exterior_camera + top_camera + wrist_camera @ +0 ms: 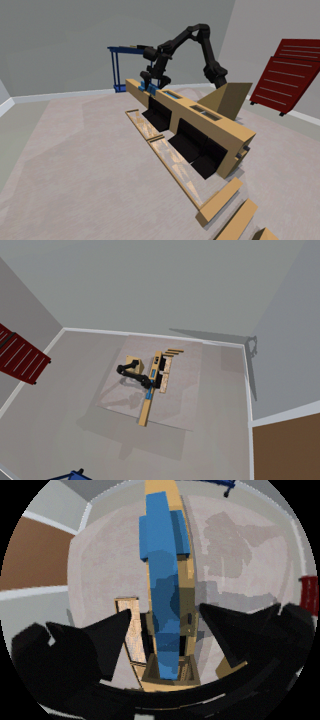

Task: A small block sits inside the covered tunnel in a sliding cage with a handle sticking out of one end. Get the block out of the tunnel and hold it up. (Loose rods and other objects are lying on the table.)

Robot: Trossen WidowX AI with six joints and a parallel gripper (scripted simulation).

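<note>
Right now my gripper tip is 8 cm to the right of the tan covered tunnel, 5 cm above it and 2 cm short of it.
</note>
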